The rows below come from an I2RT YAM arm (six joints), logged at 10 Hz.
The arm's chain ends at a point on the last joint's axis. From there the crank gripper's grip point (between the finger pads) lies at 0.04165 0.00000 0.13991 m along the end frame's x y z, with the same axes.
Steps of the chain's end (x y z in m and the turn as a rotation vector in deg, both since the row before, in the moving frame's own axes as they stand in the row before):
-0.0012 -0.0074 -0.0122 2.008 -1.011 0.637
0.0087 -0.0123 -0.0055 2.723 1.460 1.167
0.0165 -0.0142 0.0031 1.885 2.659 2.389
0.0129 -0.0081 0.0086 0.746 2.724 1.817
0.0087 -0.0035 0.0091 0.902 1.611 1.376
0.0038 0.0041 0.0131 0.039 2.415 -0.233
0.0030 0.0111 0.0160 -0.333 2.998 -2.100
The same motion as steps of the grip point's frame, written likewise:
-0.0036 -0.0119 -0.0116 2.008 -1.011 0.637
0.0123 -0.0180 -0.0067 2.723 1.460 1.167
0.0230 -0.0169 0.0010 1.885 2.659 2.389
0.0195 -0.0085 0.0065 0.746 2.724 1.817
0.0126 -0.0046 0.0079 0.902 1.611 1.376
0.0097 0.0038 0.0112 0.039 2.415 -0.233
0.0102 0.0102 0.0136 -0.333 2.998 -2.100

